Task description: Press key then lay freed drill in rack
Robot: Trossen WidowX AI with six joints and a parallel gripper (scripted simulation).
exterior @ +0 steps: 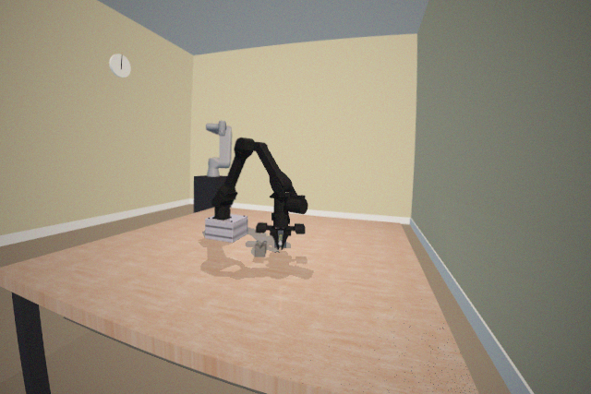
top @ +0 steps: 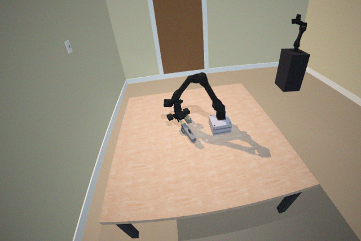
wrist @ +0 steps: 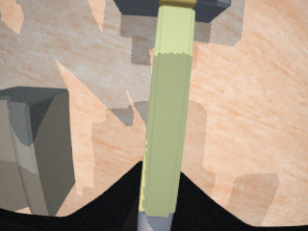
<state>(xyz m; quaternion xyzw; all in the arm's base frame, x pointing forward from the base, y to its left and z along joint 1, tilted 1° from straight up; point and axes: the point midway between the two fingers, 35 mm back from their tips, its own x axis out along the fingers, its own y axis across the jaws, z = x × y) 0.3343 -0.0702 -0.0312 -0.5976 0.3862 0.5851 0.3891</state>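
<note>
My gripper tip is now 7 cm past the grey rack and 3 cm to the left of it. Round my gripper tip: drill: 3 cm to the left, 3 cm above, 2 cm behind.
</note>
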